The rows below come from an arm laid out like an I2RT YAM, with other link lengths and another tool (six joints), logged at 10 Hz.
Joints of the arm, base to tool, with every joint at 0 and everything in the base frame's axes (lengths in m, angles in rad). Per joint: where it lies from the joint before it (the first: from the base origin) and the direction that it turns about. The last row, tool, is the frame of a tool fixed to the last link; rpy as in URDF.
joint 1: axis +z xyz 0 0 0.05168
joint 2: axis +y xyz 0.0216 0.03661 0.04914
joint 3: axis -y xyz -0.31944 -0.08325 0
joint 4: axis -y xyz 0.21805 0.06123 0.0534
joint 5: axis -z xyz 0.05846 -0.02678 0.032
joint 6: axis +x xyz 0.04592 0 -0.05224
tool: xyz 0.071 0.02 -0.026 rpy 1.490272 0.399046 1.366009
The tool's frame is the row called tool.
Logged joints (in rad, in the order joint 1, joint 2, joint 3, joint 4, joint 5, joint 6), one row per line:
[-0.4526 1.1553 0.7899 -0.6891 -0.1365 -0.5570]
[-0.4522 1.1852 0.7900 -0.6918 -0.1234 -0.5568]
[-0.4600 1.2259 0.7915 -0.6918 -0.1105 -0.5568]
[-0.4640 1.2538 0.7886 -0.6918 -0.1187 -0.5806]
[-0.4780 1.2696 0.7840 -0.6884 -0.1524 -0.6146]
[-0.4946 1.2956 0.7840 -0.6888 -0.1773 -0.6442]
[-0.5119 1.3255 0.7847 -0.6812 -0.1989 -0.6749]
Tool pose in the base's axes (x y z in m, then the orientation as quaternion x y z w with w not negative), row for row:
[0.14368 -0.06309 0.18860 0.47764 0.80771 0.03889 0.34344]
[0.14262 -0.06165 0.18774 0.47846 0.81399 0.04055 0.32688]
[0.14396 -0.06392 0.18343 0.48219 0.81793 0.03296 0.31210]
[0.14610 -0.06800 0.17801 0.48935 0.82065 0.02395 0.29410]
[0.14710 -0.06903 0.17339 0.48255 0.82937 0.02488 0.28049]
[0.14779 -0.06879 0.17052 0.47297 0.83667 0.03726 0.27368]
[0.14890 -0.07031 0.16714 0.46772 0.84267 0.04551 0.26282]
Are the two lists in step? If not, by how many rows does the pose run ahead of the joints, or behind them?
The pose runs 1 row behind the joints: the pose in row i belongs to the joints in row i - 1.
